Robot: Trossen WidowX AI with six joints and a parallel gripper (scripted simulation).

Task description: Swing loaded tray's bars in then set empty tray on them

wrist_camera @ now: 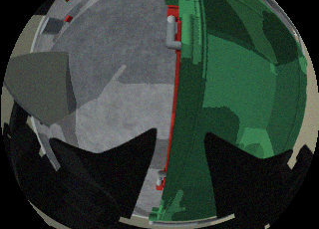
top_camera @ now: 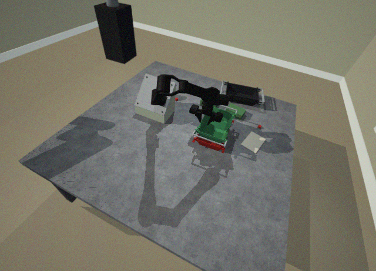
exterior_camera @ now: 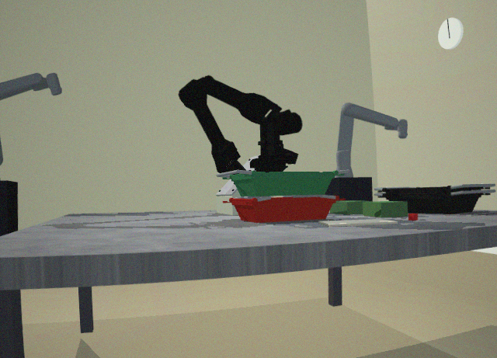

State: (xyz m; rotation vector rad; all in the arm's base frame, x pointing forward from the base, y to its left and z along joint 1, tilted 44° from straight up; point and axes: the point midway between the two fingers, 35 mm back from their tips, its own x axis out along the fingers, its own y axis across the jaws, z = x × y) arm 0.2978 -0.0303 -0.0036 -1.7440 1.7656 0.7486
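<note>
The green tray is 70 mm ahead of my gripper tip and 30 mm above it. Also, from my gripper tip: pale flat card 310 mm ahead, 80 mm below, 70 mm to the left; then small red cube 330 mm ahead, 220 mm to the left, 70 mm below.
</note>
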